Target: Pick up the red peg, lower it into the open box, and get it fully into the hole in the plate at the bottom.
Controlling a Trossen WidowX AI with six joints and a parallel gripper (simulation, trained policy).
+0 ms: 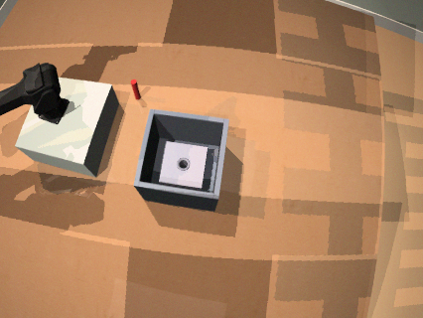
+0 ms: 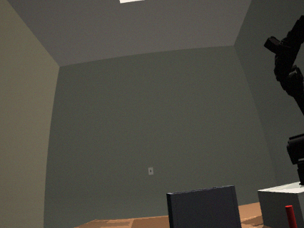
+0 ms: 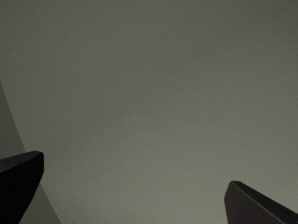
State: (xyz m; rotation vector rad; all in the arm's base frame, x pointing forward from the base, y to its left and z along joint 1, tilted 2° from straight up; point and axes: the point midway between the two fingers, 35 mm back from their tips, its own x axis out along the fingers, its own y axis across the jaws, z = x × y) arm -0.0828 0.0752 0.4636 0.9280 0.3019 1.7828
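Now: gripper tip 24 cm short of the red peg, 1 cm to the right of it and 54 cm above it. From my gripper tip the other things lie so: pale grey plate (42 cm ahead, 14 cm to the right, 53 cm below).
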